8 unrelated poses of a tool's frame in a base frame.
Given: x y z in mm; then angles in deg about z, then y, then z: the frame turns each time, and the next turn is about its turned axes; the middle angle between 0 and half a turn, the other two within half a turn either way.
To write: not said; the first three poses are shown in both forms.
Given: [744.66, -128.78, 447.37, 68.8, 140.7, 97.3]
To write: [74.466, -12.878, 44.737, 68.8, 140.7, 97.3]
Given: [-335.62, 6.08, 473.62, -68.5, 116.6, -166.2]
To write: [-33.562, 0.608, 47.362, -68.5, 116.6, -166.2]
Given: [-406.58, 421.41, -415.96, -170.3, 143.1, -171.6]
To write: [-40.658, 42.141, -41.596, -170.3, 143.1, -171.6]
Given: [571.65, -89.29, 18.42, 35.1, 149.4, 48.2]
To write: [57.165, -8.929, 1.842, 35.1, 149.4, 48.2]
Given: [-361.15, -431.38, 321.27, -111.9, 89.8, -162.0]
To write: [-36.115, -43.138, 32.127, -111.9, 89.8, -162.0]
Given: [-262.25, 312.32, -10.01, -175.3, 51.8, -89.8]
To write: [-26.225, 31.232, -1.001, -175.3, 51.8, -89.8]
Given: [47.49, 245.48, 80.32, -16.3, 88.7, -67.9]
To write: [4.749, 24.548, 8.032, -16.3, 88.7, -67.9]
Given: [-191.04, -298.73, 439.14, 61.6, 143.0, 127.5]
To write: [-19.104, -29.873, 43.914, 61.6, 143.0, 127.5]
